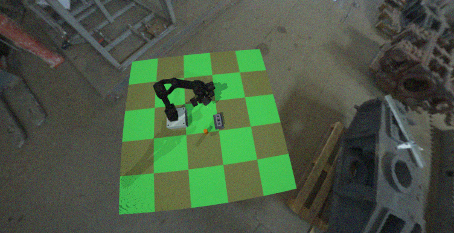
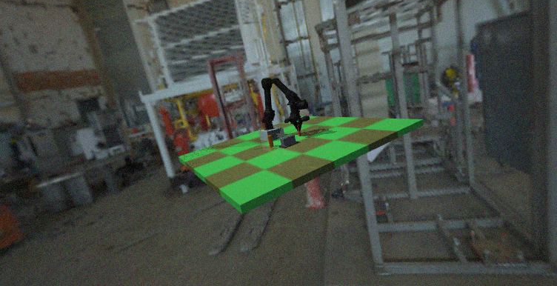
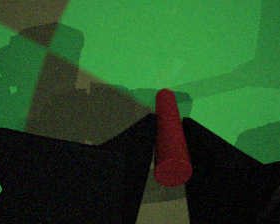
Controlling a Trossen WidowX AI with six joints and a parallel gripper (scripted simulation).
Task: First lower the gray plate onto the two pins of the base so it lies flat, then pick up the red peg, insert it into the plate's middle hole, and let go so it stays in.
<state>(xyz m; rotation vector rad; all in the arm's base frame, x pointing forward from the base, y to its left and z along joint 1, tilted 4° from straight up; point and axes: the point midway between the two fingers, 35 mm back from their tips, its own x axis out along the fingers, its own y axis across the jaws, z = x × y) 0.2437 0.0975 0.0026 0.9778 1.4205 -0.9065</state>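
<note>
Now: gripper tip 18 cm to the left of the gray plate and 9 cm short of it. Round my gripper tip: red peg right at my gripper tip; orange peg 25 cm to the right, 2 cm behind.
</note>
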